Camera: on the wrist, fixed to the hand. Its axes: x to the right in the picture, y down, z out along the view.
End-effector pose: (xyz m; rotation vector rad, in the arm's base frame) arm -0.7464 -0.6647 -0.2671 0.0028 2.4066 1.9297
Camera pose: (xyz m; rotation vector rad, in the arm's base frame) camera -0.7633 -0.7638 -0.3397 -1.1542 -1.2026 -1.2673
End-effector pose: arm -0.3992 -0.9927 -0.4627 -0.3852 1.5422 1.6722
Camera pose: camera -0.3669 -1.0702 -0.5539 -0.5861 -1.4196 -2.1254
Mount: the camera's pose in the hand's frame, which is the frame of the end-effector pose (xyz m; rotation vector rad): 0.0163 -0.0918 -0.0817 -0.1863 0.2365 1.5570
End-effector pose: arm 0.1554 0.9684 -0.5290 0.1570 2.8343 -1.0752
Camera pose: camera 0.1219 0.9554 -0.4104 2.0281 1.8366 -0.3586
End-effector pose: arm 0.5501 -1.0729 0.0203 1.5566 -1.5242 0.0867
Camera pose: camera 0.6721 -1.0518 0.0272 -0.0796 -2.0857 0.9117
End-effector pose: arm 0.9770 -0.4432 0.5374 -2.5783 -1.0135 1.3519
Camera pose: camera 0.9969 -0.3425 0.6069 2.2740 -0.8422 -0.5568
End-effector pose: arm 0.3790 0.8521 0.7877 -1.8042 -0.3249 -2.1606
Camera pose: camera 0.2674 0.9061 0.7909 -1.0541 1.0224 -1.1568
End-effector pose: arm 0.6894 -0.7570 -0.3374 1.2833 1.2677 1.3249
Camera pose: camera 0.6012 -0.7393 -0.4227 -1.8736 0.0042 -2.3265
